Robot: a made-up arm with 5 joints.
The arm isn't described. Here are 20 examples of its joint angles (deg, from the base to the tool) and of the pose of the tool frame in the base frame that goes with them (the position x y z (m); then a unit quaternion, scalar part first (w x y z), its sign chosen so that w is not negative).
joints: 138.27 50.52 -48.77 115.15 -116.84
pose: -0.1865 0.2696 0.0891 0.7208 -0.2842 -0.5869 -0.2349
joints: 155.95 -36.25 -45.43 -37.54 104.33
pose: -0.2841 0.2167 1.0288 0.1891 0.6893 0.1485 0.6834
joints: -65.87 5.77 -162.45 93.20 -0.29
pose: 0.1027 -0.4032 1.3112 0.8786 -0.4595 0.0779 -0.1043
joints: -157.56 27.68 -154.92 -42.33 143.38
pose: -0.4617 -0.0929 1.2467 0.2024 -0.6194 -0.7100 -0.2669
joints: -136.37 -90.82 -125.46 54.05 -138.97
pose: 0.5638 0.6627 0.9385 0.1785 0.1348 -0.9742 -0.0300
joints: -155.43 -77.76 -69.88 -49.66 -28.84
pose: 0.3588 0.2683 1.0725 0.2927 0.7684 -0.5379 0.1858
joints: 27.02 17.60 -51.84 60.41 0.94
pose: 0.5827 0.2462 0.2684 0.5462 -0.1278 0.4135 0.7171
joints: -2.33 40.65 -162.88 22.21 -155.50
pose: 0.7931 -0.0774 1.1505 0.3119 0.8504 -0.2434 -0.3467
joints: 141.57 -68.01 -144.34 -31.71 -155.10
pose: 0.7166 -0.4703 0.8595 0.7080 -0.5431 -0.4340 -0.1241
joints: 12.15 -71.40 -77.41 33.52 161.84
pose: -0.1536 -0.0760 1.2247 0.5399 0.7410 -0.3843 -0.1086
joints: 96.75 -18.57 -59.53 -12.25 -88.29
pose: -0.0077 0.5818 0.9895 0.2218 0.5312 0.6958 -0.4296
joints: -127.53 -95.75 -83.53 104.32 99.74
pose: 0.1394 0.3273 0.9579 0.2885 -0.2007 -0.3442 -0.8707
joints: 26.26 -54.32 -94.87 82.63 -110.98
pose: 0.0639 -0.0171 1.2081 0.1487 0.7627 0.1520 -0.6108
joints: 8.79 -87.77 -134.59 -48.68 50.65
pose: -0.9198 -0.1878 0.5769 0.4432 0.0302 0.8780 0.1781
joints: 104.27 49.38 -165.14 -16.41 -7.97
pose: -0.1319 0.7817 1.0931 0.2551 0.0647 -0.8440 0.4673
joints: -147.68 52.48 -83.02 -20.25 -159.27
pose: -0.8449 -0.4269 0.2827 0.5143 -0.1011 0.6236 0.5800
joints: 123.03 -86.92 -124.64 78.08 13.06
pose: 0.4394 -0.5428 1.0176 0.2203 0.3484 -0.7306 0.5443
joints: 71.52 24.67 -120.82 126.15 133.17
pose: 0.2912 0.7183 0.6792 0.8910 -0.2282 0.3925 0.0026
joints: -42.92 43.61 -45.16 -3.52 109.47
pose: 0.4303 -0.4791 0.0719 0.7364 0.2140 0.1736 -0.6179
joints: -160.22 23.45 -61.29 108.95 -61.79
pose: -0.5274 -0.0895 0.2737 0.8934 0.3813 -0.2263 -0.0728
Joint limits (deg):
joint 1: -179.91..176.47
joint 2: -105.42..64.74
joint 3: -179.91..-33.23
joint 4: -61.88..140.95
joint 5: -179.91..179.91
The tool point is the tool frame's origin. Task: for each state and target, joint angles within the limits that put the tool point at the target. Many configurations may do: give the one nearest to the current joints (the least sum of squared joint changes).
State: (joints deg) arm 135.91 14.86 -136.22 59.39 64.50
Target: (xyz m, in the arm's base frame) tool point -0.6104 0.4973 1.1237
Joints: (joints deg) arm 146.68 15.83 -134.71 60.33 64.53
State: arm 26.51 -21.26 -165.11 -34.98 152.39
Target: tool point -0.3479 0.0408 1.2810
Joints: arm -14.43 -15.61 -164.46 -38.07 152.40
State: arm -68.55 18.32 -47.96 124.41 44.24
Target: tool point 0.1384 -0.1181 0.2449
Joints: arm -23.56 47.21 -33.23 140.28 44.89
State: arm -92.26 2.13 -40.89 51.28 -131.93
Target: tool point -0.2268 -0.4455 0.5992
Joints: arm -107.26 -26.79 -39.08 56.88 -131.93
